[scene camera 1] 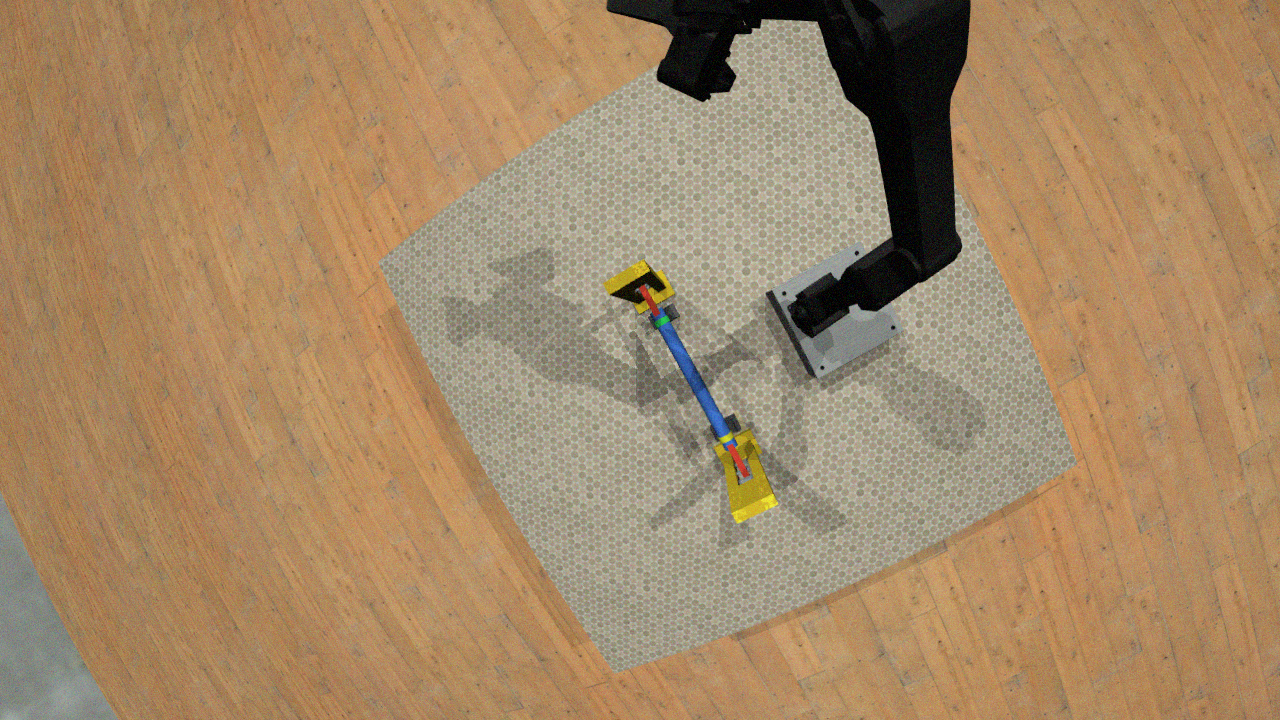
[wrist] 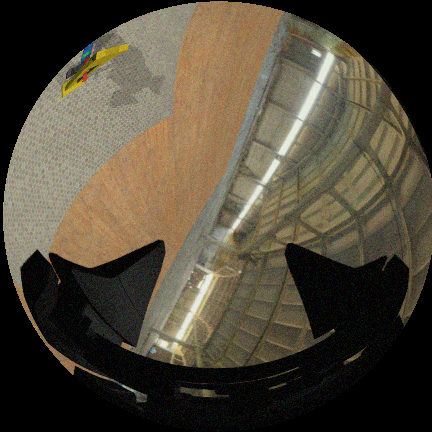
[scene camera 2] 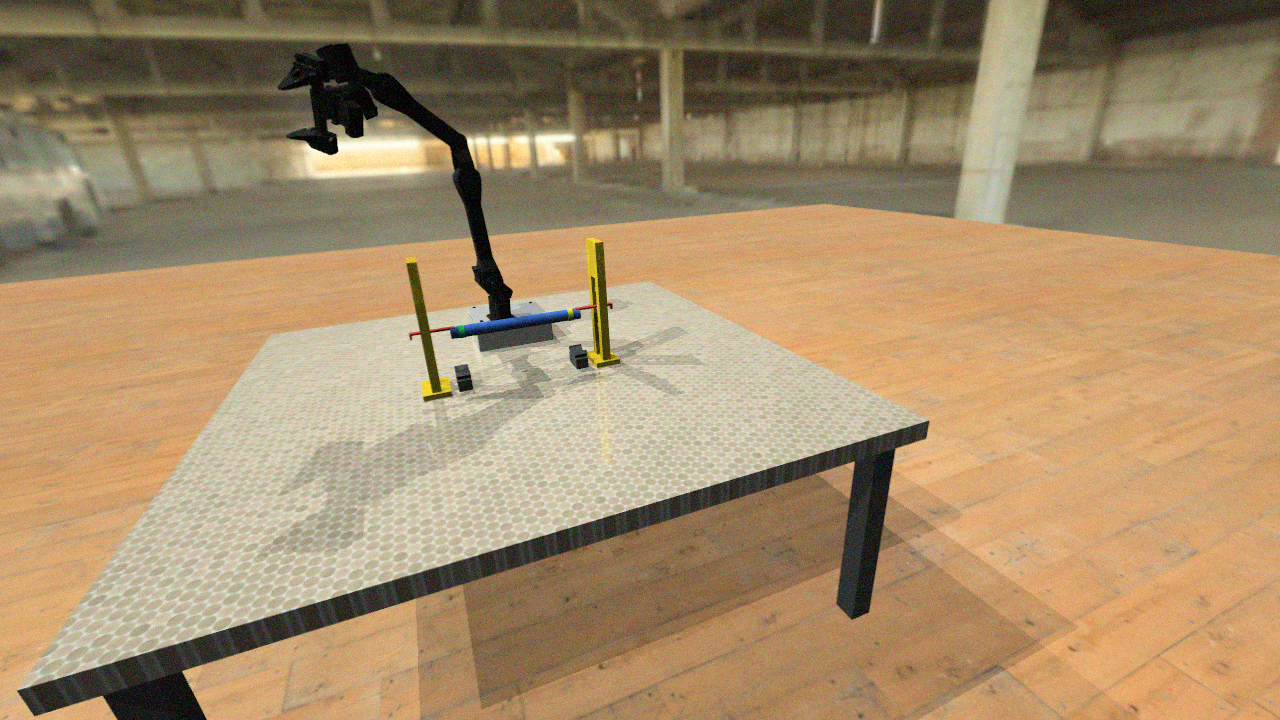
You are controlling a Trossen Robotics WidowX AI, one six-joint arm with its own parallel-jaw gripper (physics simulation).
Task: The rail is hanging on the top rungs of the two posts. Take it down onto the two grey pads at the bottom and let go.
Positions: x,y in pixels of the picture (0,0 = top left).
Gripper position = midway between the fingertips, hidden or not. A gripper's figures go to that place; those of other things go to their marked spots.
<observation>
My gripper (scene camera 2: pixel 283 113) is 134 cm from the lens. A dark grey pad (scene camera 2: pixel 463 375): 126 cm from the lens.
</observation>
